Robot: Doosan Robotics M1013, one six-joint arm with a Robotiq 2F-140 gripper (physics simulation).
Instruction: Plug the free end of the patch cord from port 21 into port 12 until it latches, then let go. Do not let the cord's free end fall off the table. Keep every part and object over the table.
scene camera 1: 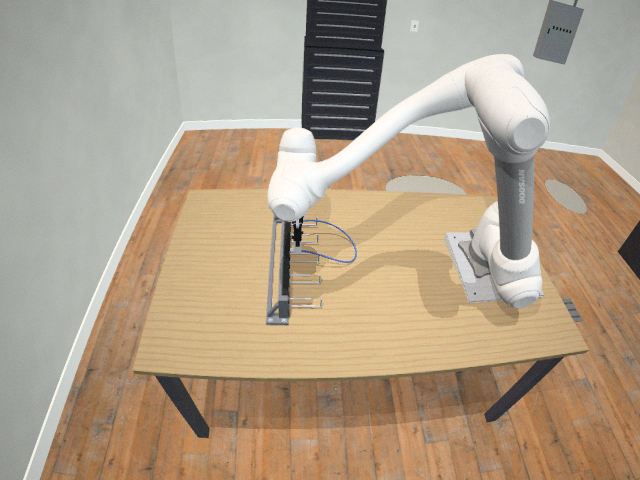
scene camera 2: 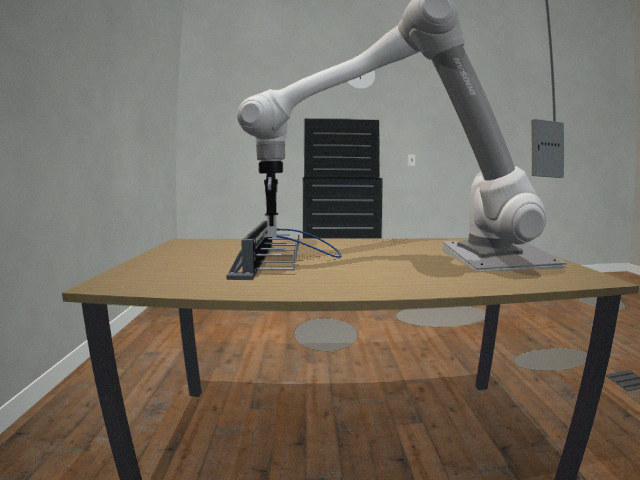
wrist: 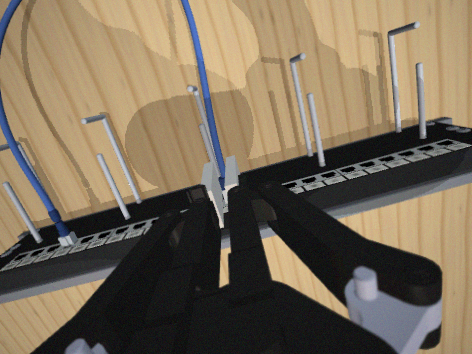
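Seen in the pictures: gripper, fingertip midpoint: (scene camera 1: 297,250) (scene camera 2: 272,236) (wrist: 224,173); arm's base at its link origin: (scene camera 1: 484,257) (scene camera 2: 489,249).
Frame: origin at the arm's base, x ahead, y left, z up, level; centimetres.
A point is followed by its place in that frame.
Observation:
The blue patch cord (scene camera 1: 355,251) {x 50.0, y -14.2, z -2.5 cm} (scene camera 2: 339,255) {x 51.0, y -10.8, z -2.4 cm} (wrist: 203,75) {x 64.6, y -8.7, z 3.4 cm} arches over the table side of the dark patch panel (scene camera 1: 283,281) {x 79.5, y 4.3, z 6.9 cm} (scene camera 2: 248,258) {x 80.5, y 11.9, z 2.3 cm} (wrist: 350,196) {x 78.2, y -1.9, z 6.9 cm}. One plug (wrist: 67,239) {x 71.7, y -26.3, z 5.3 cm} sits in a port near the panel's left end in the wrist view. My gripper (scene camera 1: 297,250) {x 72.5, y -10.7, z 4.7 cm} (scene camera 2: 271,227) {x 72.5, y -10.7, z 4.7 cm} (wrist: 224,173) {x 72.5, y -10.7, z 4.7 cm} points down, shut on the cord's free end, close to the port row near the panel's middle. The pale fingertips hide most of the held plug and the ports behind it, so I cannot tell whether it is in a port. Port numbers are not legible.
Thin metal cable bars (scene camera 1: 306,306) {x 72.9, y 8.8, z -1.4 cm} (scene camera 2: 276,268) {x 72.9, y 8.8, z -1.3 cm} (wrist: 395,82) {x 73.0, y 8.5, z -1.2 cm} stick out from the panel on the cord's side, some close to the fingers. The panel stands on the wooden table (scene camera 1: 387,341) {x 50.7, y 25.6, z -3.0 cm} (scene camera 2: 336,291) {x 60.8, y 28.0, z -3.0 cm}. The arm's base plate (scene camera 1: 460,258) {x 11.0, y -1.5, z -0.3 cm} (scene camera 2: 506,263) {x 4.3, y 16.7, z -1.4 cm} is at the right.

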